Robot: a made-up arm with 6 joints.
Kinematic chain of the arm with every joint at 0, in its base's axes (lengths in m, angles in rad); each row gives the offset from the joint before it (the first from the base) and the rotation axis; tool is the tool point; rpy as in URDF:
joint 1: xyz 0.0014 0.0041 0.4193 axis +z
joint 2: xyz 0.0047 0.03 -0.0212 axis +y
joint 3: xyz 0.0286 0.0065 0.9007 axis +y
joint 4: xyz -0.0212 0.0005 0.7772 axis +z
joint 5: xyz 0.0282 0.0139 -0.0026 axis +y
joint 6: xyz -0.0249 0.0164 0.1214 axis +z
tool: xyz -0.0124 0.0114 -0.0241 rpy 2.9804 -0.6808 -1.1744
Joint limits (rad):
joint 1: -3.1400..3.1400
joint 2: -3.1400..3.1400
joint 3: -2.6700..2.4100
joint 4: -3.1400..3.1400
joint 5: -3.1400..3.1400
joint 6: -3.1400..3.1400
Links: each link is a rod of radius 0.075 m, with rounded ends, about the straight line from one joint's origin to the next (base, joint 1, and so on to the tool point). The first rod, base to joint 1, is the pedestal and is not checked.
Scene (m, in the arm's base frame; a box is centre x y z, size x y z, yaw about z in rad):
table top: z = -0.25
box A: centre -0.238 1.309 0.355 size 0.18 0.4 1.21 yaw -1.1
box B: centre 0.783 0.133 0 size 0.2 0.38 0.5 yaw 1.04
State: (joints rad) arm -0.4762 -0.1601 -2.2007 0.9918 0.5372 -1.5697
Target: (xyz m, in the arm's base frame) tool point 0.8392 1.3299 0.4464
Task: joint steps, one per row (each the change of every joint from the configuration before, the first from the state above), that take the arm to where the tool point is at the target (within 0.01 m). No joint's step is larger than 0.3 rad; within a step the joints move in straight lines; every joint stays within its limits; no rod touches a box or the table.
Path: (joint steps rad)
1: -0.2027 -0.2273 0.0530 -0.0979 0.0472 -0.0141
2: -0.2027 -0.2272 0.0530 -0.0980 0.0472 -0.0140
3: -0.2027 -0.2273 0.0530 -0.0979 0.0473 -0.0141
4: -0.2027 -0.2272 0.0530 -0.0980 0.0472 -0.0141
5: -0.1933 -0.0093 0.2704 0.0725 -0.0441 0.0149
6: -0.1933 -0.0092 0.2705 0.0725 -0.0440 0.0148
7: -0.1932 -0.0093 0.2704 0.0725 -0.0441 0.0149
8: -0.1933 -0.0092 0.2704 0.0725 -0.0441 0.0148

